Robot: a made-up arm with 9 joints. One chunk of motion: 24 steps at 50 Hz.
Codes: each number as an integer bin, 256 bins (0 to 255) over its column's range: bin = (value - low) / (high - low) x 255, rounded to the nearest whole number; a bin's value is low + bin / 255 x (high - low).
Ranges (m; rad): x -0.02..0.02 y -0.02..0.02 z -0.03..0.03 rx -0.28..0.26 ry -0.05..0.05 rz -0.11..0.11
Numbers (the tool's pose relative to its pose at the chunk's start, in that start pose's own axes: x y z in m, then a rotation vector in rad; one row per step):
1: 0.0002 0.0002 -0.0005 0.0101 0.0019 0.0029
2: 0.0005 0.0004 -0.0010 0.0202 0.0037 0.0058
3: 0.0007 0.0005 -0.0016 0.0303 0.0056 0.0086
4: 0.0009 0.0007 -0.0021 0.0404 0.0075 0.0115
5: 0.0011 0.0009 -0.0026 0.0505 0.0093 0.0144
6: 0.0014 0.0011 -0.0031 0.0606 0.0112 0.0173
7: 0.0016 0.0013 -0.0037 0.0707 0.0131 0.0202
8: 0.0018 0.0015 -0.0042 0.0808 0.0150 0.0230
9: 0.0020 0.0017 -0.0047 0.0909 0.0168 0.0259
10: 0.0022 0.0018 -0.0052 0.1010 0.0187 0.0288
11: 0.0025 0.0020 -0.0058 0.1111 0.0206 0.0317
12: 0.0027 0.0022 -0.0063 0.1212 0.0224 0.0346
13: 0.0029 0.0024 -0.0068 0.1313 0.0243 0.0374
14: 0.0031 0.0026 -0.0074 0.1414 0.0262 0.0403
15: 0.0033 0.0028 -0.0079 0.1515 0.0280 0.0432
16: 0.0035 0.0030 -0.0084 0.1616 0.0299 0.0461
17: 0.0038 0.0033 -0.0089 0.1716 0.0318 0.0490
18: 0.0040 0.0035 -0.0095 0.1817 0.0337 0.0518
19: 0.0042 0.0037 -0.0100 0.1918 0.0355 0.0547
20: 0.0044 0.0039 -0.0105 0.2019 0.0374 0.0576
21: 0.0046 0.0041 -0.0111 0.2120 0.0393 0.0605
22: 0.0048 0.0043 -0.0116 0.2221 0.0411 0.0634
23: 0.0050 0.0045 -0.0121 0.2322 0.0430 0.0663
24: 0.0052 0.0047 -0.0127 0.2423 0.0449 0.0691
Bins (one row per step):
1: 129 129 125 137 132 131
2: 131 130 123 142 137 134
3: 132 131 121 147 142 137
4: 133 132 119 151 147 141
5: 135 133 116 156 151 144
6: 136 135 114 161 156 148
7: 138 136 112 166 161 151
8: 139 137 110 170 166 154
9: 140 138 108 175 170 158
10: 142 139 105 180 175 161
11: 143 140 103 185 180 164
12: 145 142 101 189 185 168
13: 146 143 99 194 189 171
14: 147 144 96 199 194 174
15: 149 145 94 204 199 178
16: 150 147 92 209 204 181
17: 152 149 90 213 209 184
18: 153 150 87 218 213 188
19: 154 151 85 223 218 191
20: 156 152 83 228 223 194
21: 157 154 80 232 228 198
22: 158 155 78 237 232 201
23: 159 156 76 242 237 204
24: 161 157 74 247 242 208

